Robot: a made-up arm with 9 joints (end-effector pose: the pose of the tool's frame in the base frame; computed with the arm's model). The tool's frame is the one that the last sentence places. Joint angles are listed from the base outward.
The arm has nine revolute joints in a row. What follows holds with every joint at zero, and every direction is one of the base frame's.
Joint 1 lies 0.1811 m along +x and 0.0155 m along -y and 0.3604 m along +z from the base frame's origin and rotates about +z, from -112.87 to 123.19 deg.
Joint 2 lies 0.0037 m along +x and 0.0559 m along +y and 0.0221 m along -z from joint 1 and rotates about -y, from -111.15 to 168.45 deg.
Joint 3 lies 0.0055 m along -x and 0.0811 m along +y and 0.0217 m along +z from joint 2 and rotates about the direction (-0.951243, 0.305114, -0.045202), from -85.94 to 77.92 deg.
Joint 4 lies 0.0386 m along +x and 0.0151 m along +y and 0.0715 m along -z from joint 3 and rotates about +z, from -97.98 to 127.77 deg.
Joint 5 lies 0.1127 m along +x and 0.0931 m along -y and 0.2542 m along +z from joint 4 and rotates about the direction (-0.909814, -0.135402, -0.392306), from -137.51 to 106.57 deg.
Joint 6 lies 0.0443 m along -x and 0.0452 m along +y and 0.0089 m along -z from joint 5 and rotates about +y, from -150.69 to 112.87 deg.
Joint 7 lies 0.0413 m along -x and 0.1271 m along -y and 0.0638 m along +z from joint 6 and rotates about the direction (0.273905, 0.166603, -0.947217), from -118.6 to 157.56 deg.
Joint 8 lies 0.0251 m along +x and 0.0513 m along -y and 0.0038 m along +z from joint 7 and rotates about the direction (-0.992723, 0.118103, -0.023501), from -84.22 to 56.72 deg.
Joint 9 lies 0.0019 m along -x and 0.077 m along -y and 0.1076 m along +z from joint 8 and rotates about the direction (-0.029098, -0.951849, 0.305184), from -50.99 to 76.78 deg.
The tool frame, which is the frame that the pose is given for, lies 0.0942 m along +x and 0.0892 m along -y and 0.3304 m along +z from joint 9; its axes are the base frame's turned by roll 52.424, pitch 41.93 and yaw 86.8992 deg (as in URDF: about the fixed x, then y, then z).
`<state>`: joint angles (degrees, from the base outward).
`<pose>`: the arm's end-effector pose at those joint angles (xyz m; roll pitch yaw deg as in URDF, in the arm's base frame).
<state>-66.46 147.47 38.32 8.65 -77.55 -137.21 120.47 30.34 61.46</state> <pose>0.4144 -0.2613 0.2482 -102.30 -3.65 136.98</pose>
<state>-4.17 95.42 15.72 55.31 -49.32 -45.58 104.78 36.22 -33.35</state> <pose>0.1815 -0.2880 0.7878 70.70 15.89 90.24</pose>
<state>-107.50 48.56 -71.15 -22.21 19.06 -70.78 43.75 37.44 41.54</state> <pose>0.2606 0.3810 0.0459 47.85 -50.24 -130.47</pose>
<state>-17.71 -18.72 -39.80 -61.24 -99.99 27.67 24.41 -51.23 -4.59</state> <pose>0.1639 0.1155 -0.1701 -144.53 -42.47 -89.30</pose>
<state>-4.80 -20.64 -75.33 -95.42 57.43 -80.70 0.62 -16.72 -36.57</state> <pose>0.1445 -0.2896 0.8911 113.02 60.28 58.93</pose>
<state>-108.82 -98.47 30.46 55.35 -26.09 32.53 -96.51 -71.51 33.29</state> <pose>0.7752 0.0107 -0.1115 -110.49 0.08 -124.50</pose>
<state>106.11 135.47 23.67 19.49 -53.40 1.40 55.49 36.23 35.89</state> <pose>0.4860 -0.6744 0.3416 -53.27 -11.78 147.91</pose>
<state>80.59 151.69 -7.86 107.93 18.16 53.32 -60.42 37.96 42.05</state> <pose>-0.1680 -0.2216 -0.3252 -163.90 -56.35 18.48</pose>
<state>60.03 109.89 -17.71 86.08 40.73 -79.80 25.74 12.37 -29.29</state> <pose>0.3082 -0.5696 0.3406 -136.12 13.86 137.86</pose>
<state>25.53 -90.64 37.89 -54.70 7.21 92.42 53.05 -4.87 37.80</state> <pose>0.9009 0.2231 0.1942 -97.11 -8.82 -152.23</pose>
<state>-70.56 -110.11 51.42 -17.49 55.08 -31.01 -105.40 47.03 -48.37</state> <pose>0.4293 0.2712 0.4881 107.27 36.00 -111.86</pose>
